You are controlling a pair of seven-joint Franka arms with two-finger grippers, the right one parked.
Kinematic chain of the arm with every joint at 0, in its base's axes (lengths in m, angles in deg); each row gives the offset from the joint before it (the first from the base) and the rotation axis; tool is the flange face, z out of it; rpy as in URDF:
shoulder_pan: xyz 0 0 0.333 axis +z
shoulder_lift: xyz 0 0 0 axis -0.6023 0.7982 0
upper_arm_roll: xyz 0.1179 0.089 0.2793 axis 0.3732 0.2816 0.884
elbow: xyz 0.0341 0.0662 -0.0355 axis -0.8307 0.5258 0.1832
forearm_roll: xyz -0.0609 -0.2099 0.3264 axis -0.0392 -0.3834 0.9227
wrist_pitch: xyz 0 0 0 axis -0.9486 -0.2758 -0.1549
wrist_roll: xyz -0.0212 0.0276 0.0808 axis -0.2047 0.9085 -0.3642
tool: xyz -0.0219 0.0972 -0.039 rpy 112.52 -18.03 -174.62
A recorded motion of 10 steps. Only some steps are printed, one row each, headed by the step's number.
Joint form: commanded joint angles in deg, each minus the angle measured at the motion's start. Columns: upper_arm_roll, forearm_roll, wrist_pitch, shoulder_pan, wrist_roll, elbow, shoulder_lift.
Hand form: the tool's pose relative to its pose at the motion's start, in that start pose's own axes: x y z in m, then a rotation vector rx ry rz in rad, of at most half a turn. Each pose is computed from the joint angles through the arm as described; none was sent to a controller.
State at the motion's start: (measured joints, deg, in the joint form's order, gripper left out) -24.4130 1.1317 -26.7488 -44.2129 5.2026 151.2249 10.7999
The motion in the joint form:
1: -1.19 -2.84 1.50 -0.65 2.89 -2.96 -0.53
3: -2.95 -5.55 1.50 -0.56 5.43 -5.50 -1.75
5: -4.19 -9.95 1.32 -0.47 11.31 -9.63 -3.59
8: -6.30 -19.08 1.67 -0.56 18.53 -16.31 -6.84
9: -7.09 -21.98 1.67 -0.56 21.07 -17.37 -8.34
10: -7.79 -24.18 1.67 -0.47 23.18 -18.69 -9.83
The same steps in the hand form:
1: -0.0021 -0.0135 -0.0264 -0.0514 -0.0157 0.0309
3: -0.0041 -0.0304 -0.0533 -0.1327 -0.0142 0.0576
5: -0.0021 -0.0621 -0.0847 -0.2585 -0.0162 0.1233
8: -0.0113 -0.1192 -0.1367 -0.4856 -0.0116 0.2158
9: -0.0195 -0.1368 -0.1506 -0.5528 0.0001 0.2601
10: -0.0255 -0.1575 -0.1629 -0.6138 0.0195 0.2881

